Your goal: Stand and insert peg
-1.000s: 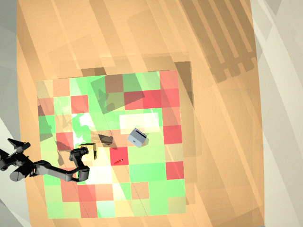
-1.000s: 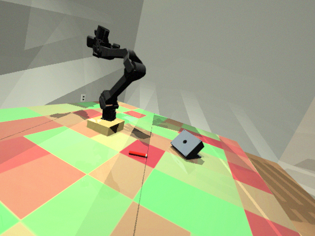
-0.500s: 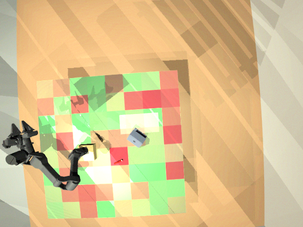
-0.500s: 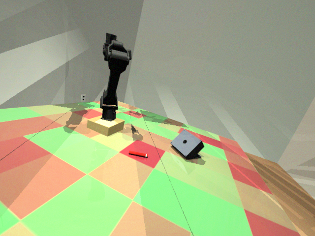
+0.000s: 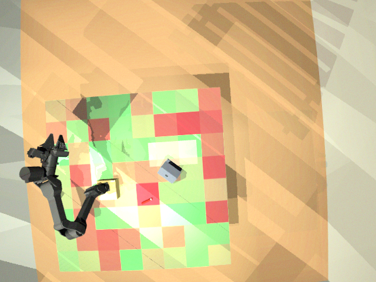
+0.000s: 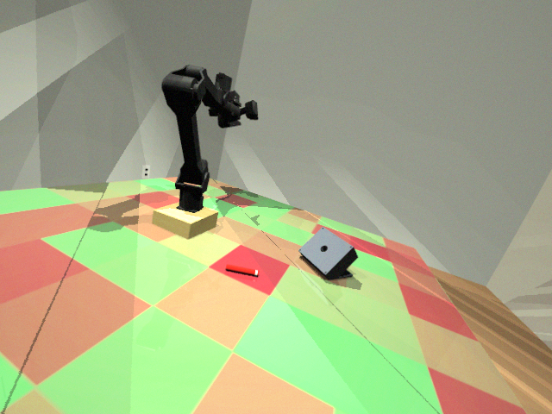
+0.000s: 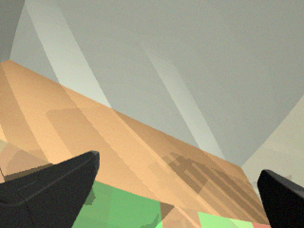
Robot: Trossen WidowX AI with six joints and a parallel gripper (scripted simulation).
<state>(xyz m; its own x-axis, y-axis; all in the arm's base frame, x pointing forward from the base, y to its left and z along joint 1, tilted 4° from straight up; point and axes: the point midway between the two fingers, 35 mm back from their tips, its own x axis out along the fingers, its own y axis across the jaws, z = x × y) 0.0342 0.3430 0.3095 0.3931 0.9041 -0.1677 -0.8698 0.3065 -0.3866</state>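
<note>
The red peg is 540 mm to the right of my gripper tip, 370 mm below it and 230 mm ahead of it. Also, from my gripper tip: grey sloped panel (430 mm ahead, 380 mm to the right, 330 mm below).
</note>
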